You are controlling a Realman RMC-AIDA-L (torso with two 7-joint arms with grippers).
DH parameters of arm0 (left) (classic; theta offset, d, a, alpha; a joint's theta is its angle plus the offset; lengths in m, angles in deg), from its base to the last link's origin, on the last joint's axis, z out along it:
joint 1: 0 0.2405 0 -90
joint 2: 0 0 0 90
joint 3: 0 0.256 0 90
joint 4: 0 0 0 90
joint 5: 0 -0.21 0 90
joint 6: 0 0 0 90
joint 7: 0 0.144 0 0
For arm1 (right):
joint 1: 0 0.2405 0 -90
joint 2: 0 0 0 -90
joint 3: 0 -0.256 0 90
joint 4: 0 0 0 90
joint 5: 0 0.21 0 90
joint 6: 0 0 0 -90
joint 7: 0 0.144 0 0
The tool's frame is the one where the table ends.
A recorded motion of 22 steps. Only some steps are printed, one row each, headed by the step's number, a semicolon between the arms.
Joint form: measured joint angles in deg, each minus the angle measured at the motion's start. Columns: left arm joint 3, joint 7, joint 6, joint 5, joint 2, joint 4, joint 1; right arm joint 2, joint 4, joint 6, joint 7, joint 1, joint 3, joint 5.
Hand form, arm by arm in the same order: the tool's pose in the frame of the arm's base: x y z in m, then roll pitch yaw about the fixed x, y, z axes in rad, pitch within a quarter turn. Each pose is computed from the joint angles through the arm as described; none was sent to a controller.
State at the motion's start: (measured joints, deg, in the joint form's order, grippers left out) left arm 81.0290 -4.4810 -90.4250 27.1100 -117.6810 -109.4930 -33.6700; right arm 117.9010 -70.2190 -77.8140 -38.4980 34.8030 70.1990 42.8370
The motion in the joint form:
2: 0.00 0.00 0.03 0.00 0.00 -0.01 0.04; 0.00 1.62 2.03 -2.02 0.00 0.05 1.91
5: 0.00 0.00 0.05 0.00 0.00 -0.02 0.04; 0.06 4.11 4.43 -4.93 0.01 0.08 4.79
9: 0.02 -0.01 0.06 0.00 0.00 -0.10 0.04; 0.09 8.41 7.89 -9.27 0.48 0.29 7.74
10: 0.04 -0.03 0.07 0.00 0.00 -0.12 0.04; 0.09 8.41 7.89 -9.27 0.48 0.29 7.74
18: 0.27 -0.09 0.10 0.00 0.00 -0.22 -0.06; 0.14 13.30 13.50 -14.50 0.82 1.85 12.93
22: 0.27 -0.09 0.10 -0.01 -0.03 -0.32 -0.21; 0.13 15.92 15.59 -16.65 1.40 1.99 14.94
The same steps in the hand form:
2: -0.0789 0.3493 0.0736 -2.4859 -0.3322 0.8134; 0.1849 0.3894 0.0113 -2.7481 0.1263 -0.7080
5: -0.0789 0.3493 0.0736 -2.4858 -0.3326 0.8130; 0.1863 0.3915 0.0054 -2.7684 0.1564 -0.6876
9: -0.0785 0.3492 0.0737 -2.4856 -0.3331 0.8116; 0.1912 0.3952 -0.0042 -2.7808 0.1794 -0.6616
10: -0.0784 0.3491 0.0737 -2.4856 -0.3333 0.8113; 0.1912 0.3952 -0.0042 -2.7808 0.1794 -0.6616
18: -0.0771 0.3488 0.0730 -2.4861 -0.3316 0.8067; 0.1938 0.4000 -0.0173 -2.7854 0.2280 -0.6248
22: -0.0758 0.3489 0.0731 -2.4860 -0.3324 0.8026; 0.1957 0.4028 -0.0223 -2.7863 0.2472 -0.6192

